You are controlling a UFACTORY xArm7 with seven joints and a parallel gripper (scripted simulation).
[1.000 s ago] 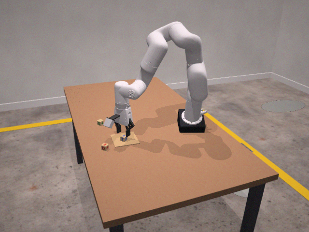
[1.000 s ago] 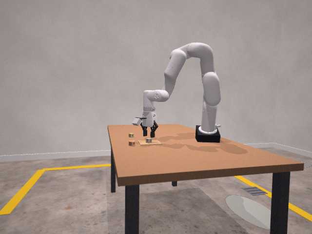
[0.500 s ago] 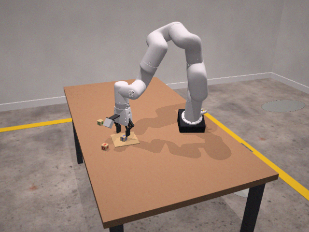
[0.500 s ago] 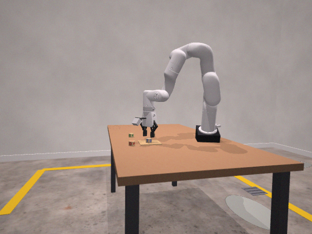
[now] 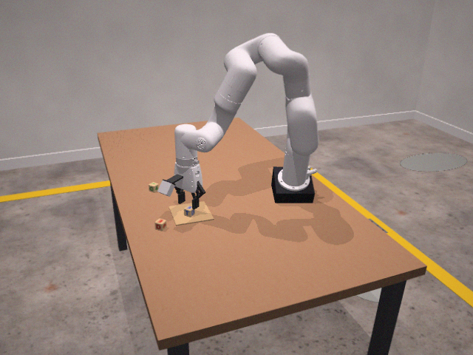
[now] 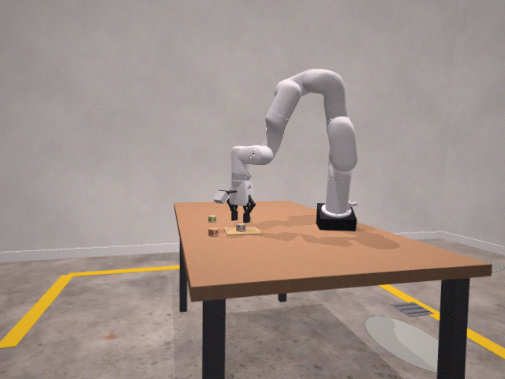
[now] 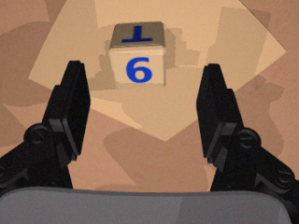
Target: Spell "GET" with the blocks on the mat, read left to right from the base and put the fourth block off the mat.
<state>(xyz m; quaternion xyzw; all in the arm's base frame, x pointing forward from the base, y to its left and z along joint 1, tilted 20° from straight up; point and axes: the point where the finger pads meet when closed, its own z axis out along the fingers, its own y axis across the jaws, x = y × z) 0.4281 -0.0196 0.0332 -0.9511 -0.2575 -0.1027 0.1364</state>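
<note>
Now: the tan mat 10 mm behind my hand, 10 mm to the right of it and 60 mm below it. From my hand the other things lie so: green-lettered block 80 mm ahead, 240 mm to the right, 40 mm below; then black-lettered block 90 mm behind, 230 mm to the right, 40 mm below; then red-lettered block 120 mm ahead, 50 mm to the left, 40 mm below.
</note>
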